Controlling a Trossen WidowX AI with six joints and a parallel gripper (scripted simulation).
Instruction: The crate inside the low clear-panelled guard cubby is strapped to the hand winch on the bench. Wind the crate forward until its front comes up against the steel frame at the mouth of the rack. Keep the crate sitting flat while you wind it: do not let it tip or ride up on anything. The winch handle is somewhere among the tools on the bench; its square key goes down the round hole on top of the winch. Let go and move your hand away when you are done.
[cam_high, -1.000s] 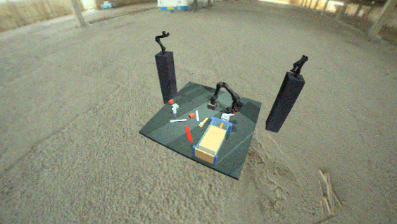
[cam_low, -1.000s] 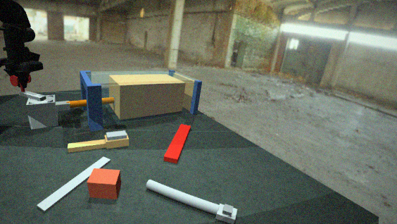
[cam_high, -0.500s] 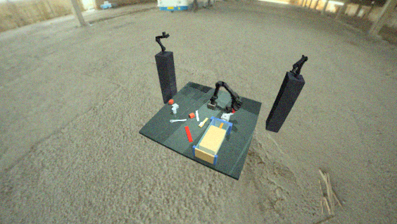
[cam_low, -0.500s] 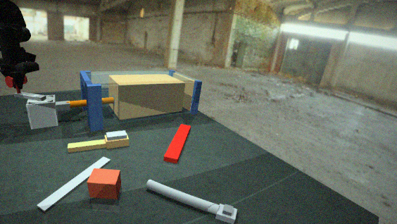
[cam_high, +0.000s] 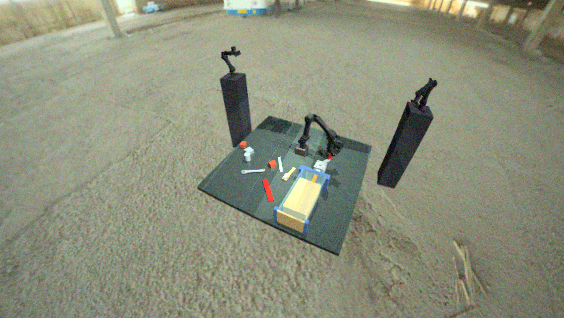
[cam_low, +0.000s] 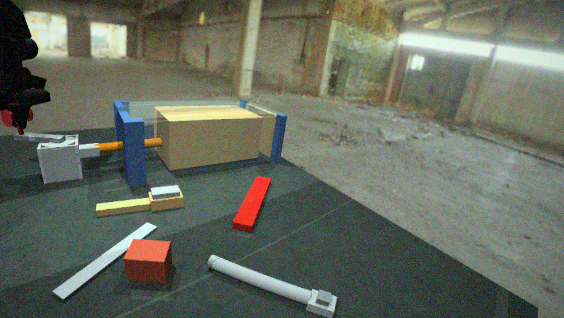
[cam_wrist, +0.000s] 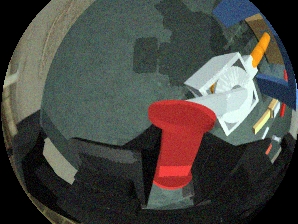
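Right now my gripper tip is 30 mm short of the winch handle, 20 mm to the left of it and 10 mm above it. From my gripper tip the other things lie so: wooden-handled tool 220 mm ahead, 310 mm to the right, 100 mm below; winch 60 mm ahead, 60 mm to the right, 90 mm below; red knob 20 mm above.
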